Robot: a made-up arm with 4 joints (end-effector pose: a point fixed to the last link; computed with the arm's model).
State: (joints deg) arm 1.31 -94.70 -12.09 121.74
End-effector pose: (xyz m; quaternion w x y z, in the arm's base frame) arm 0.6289 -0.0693 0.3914 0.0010 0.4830 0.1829 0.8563
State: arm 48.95 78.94 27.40 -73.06
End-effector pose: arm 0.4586 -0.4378 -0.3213 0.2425 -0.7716 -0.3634 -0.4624
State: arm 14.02 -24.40 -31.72 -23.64
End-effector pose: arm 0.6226 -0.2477 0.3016 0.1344 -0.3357 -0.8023 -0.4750
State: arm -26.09 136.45 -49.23 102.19
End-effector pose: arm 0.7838 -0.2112 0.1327 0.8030 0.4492 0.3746 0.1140
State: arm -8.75 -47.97 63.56 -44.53
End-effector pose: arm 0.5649 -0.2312 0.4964 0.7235 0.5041 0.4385 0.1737
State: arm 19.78 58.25 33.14 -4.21
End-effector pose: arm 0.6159 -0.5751 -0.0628 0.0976 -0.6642 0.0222 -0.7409
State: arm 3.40 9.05 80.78 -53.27
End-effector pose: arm 0.6354 -0.5150 0.2633 0.3922 0.8118 0.3409 0.2665
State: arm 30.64 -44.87 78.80 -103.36
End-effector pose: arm 0.6967 -0.3273 0.1343 0.4452 0.5047 0.5467 -0.4982
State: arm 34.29 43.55 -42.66 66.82
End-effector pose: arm 0.6192 -0.5598 -0.1233 0.5960 -0.3015 0.3563 -0.6534
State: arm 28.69 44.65 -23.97 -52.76
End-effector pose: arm 0.5773 -0.4628 0.0009 0.1565 -0.3444 -0.5533 -0.7422
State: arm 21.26 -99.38 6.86 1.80
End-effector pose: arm 0.6871 0.0492 0.0950 0.2861 0.3770 0.8756 0.0971
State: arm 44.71 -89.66 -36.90 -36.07
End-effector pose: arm 0.5794 0.0007 -0.0882 0.2678 -0.2263 -0.9153 0.1982
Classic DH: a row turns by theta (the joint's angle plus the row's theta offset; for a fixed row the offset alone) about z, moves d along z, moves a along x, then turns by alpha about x. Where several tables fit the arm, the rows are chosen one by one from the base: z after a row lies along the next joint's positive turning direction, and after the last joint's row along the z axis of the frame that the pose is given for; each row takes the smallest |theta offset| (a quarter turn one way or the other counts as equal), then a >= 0, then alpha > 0; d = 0 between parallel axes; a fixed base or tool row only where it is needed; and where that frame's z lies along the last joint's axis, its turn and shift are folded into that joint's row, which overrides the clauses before.
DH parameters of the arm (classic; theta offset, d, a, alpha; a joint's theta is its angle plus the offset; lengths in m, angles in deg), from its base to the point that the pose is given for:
base (fixed): 0 0.08 0.19 -90
joint 1: 79.81 -0.2097 0.0313 94.14
joint 2: 89.26 0.356 -0.2052 100.17
joint 3: -4.21 -0.188 -0.01 -90
joint 4: -72.19 0.0113 -0.0765 -49.02
tool (fixed): 119.9 0.0743 0 0

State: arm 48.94 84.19 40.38 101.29
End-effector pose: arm 0.2639 -0.4711 -0.4040 0.1571 0.2714 -0.8843 0.3459
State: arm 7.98 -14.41 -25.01 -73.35
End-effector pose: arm 0.5779 -0.2896 0.2643 0.1204 0.1625 0.9408 0.2721
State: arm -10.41 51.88 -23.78 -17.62
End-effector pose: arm 0.5679 -0.5245 0.2459 0.1980 -0.0648 -0.3234 -0.9230
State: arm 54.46 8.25 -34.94 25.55
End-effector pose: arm 0.6571 -0.4602 -0.0829 0.4840 -0.6172 -0.1251 -0.6077
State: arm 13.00 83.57 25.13 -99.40
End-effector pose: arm 0.6318 -0.3883 -0.1137 0.0767 -0.5366 -0.5865 -0.6019
